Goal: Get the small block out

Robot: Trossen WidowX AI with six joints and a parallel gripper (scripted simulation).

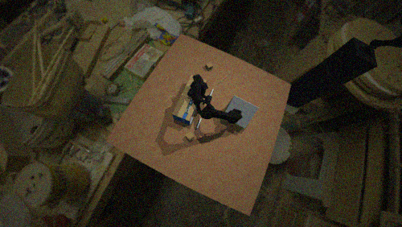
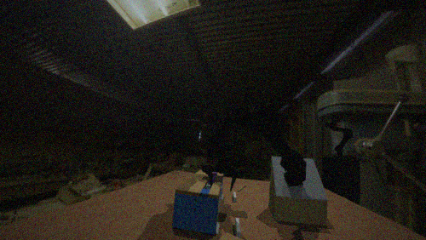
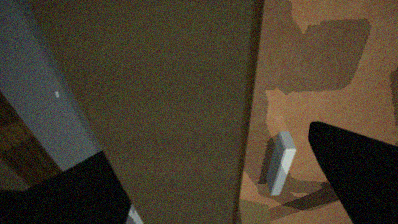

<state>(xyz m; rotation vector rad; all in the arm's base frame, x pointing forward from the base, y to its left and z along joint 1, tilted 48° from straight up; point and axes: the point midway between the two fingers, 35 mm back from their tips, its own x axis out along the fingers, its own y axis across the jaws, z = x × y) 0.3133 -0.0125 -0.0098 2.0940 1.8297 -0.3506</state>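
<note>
Now: the small blue block 50 mm ahead of my gripper tip and 20 mm to the left of it. From my gripper tip the other things lie so: box: 30 mm below, 30 mm ahead, 10 mm to the right.
</note>
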